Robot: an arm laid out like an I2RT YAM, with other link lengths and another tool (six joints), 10 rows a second.
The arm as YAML. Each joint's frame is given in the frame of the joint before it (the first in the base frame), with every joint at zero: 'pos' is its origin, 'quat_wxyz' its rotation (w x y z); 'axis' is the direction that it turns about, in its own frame. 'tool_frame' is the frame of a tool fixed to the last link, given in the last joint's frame.
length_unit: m
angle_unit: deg
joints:
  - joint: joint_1
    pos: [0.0, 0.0, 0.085]
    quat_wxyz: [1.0, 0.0, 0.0, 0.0]
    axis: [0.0, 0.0, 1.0]
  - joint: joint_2
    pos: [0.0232, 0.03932, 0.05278]
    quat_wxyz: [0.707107, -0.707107, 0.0, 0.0]
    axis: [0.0, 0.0, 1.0]
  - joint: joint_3
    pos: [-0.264, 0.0, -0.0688]
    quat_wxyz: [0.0, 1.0, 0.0, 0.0]
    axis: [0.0, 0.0, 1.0]
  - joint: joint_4
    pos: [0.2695, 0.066, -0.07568]
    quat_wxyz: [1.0, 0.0, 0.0, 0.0]
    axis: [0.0, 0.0, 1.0]
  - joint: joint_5
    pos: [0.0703, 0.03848, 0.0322]
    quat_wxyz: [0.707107, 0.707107, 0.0, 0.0]
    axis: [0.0, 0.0, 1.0]
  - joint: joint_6
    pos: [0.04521, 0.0, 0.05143]
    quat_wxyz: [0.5, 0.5, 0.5, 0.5]
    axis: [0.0, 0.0, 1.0]
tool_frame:
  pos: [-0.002, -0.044, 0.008]
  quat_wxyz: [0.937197, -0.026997, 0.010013, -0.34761]
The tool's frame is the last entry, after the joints.
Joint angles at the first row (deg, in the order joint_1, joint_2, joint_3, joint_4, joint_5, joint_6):
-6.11, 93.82, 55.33, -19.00, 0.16, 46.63
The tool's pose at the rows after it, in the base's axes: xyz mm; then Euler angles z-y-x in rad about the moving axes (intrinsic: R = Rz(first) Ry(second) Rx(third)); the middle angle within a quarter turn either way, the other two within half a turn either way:
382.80 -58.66 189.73 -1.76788 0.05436 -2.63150
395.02 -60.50 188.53 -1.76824 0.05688 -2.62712
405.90 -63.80 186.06 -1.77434 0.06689 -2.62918
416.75 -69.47 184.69 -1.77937 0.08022 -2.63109
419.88 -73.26 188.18 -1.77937 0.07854 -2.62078
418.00 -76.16 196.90 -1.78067 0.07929 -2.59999
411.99 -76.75 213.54 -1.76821 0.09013 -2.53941
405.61 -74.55 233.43 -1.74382 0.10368 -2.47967
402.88 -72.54 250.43 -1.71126 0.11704 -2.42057
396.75 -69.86 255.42 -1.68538 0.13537 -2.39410
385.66 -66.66 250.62 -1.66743 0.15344 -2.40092
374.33 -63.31 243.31 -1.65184 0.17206 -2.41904
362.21 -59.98 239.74 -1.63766 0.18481 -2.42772
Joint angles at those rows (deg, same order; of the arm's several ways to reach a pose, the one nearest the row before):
-6.24, 96.42, 57.82, -18.74, 0.10, 46.63
-6.33, 99.02, 60.45, -18.50, -0.03, 46.65
-6.66, 101.54, 62.96, -18.57, -0.51, 46.98
-7.36, 103.94, 65.71, -18.96, -1.39, 47.05
-7.86, 104.22, 66.65, -19.05, -1.52, 46.59
-8.32, 102.94, 66.61, -19.11, -1.65, 46.33
-8.64, 99.64, 65.19, -17.52, -2.44, 45.98
-8.67, 96.03, 64.27, -16.80, -3.64, 45.56
-8.71, 93.54, 64.05, -15.75, -5.24, 44.95
-8.71, 91.46, 62.48, -14.79, -6.92, 44.82
-8.71, 89.23, 59.46, -14.44, -8.40, 44.80
-8.69, 87.22, 56.45, -14.52, -9.85, 44.77
-8.64, 84.71, 53.60, -14.76, -10.94, 44.64

